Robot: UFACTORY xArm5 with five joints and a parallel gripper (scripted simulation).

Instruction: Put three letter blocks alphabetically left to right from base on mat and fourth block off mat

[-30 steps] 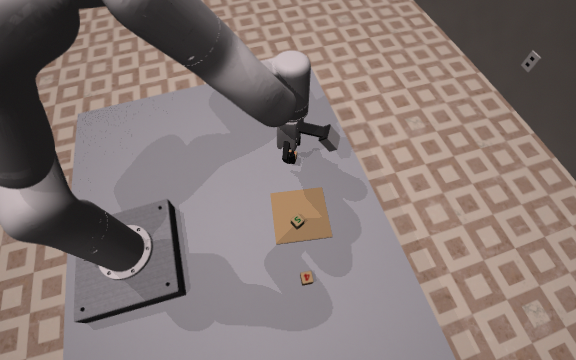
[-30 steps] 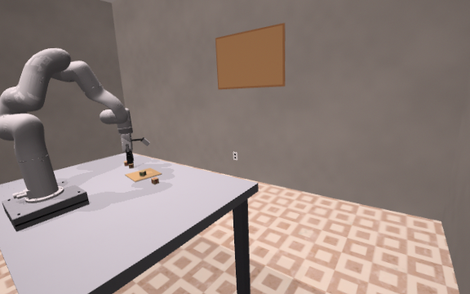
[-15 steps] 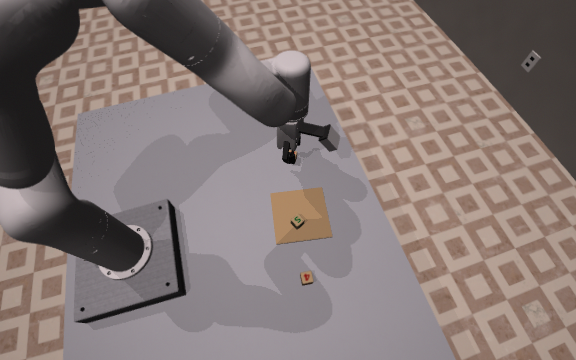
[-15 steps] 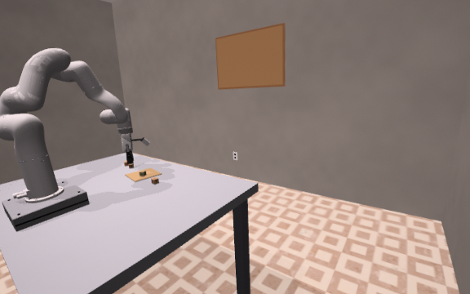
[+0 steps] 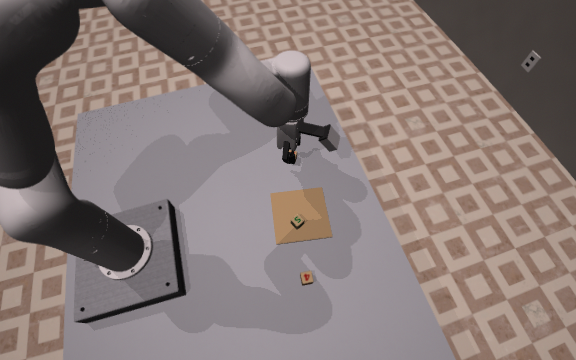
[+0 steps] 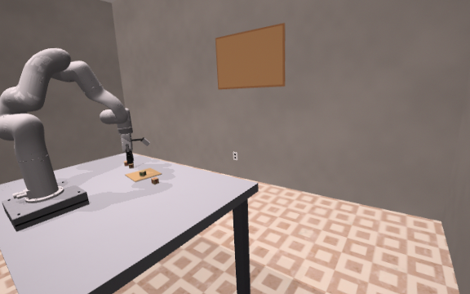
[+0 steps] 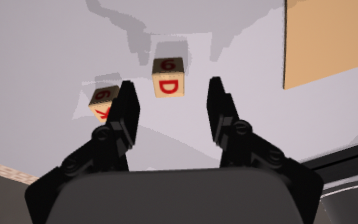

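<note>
My gripper is now 40 mm above the wooden letter block. Round my hand: tan mat 170 mm to the right, 50 mm below.
</note>
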